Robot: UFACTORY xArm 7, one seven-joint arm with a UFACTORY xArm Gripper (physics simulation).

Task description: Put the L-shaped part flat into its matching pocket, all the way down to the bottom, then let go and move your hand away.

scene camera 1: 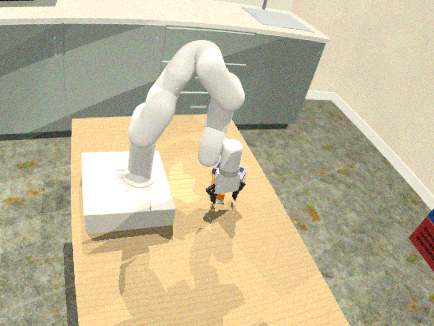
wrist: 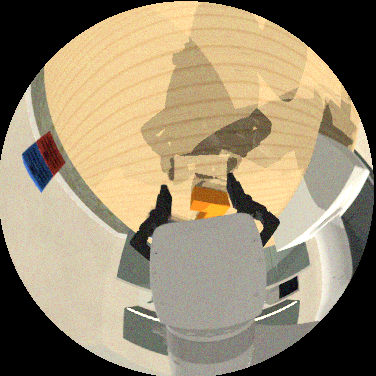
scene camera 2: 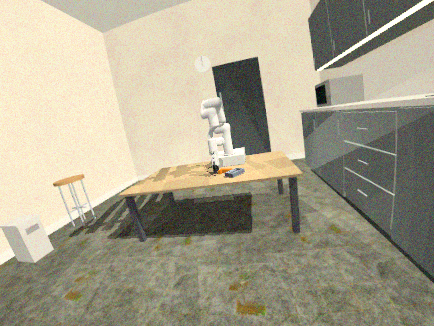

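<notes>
The orange L-shaped part lies on the table beside the pocket block. Its near arm shows in the wrist view; the rest is hidden by the gripper body. My gripper is open, low over the table, with its fingers on either side of the part's end. In the wrist view the part is closer to the right finger. The dark blue-grey block with the pocket lies next to the part; in scene camera 1 it is mostly hidden behind the gripper. The pocket's shape cannot be made out.
The white robot base stands on the wooden table, to the left of the gripper in scene camera 1. The table's long edge runs to the right of the gripper there. Grey cabinets stand behind the table.
</notes>
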